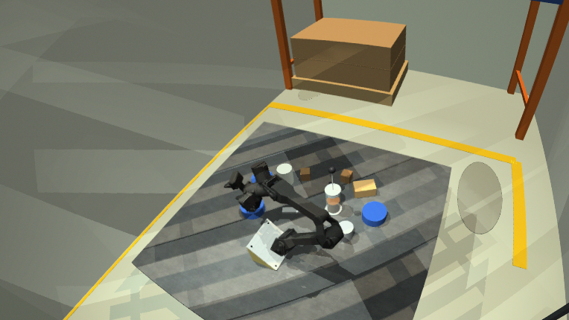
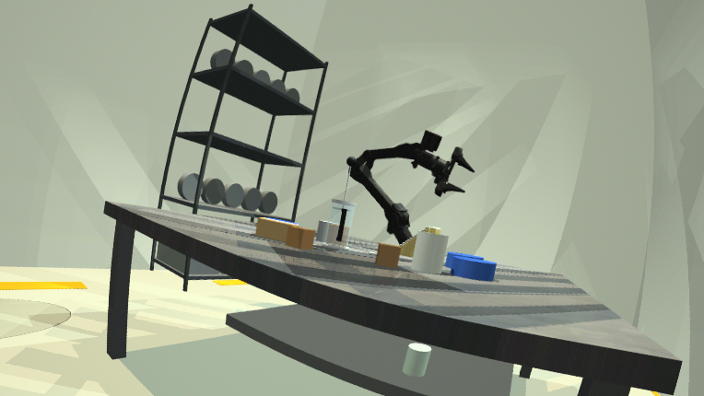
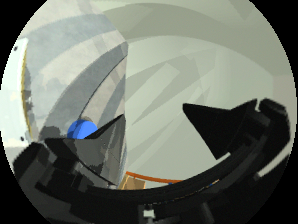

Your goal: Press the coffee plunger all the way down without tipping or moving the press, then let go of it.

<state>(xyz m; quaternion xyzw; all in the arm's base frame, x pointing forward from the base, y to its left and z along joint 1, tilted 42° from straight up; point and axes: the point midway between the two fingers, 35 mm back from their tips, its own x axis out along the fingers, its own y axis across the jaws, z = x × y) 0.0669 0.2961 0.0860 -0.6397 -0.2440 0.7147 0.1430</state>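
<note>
The coffee press lies 340 mm to the right of my gripper tip, 280 mm ahead of it and 160 mm below it. Also, from my gripper tip: tan box 460 mm to the right, 420 mm ahead, 270 mm below; then white cylinder 380 mm ahead, 250 mm below, 40 mm to the right.
</note>
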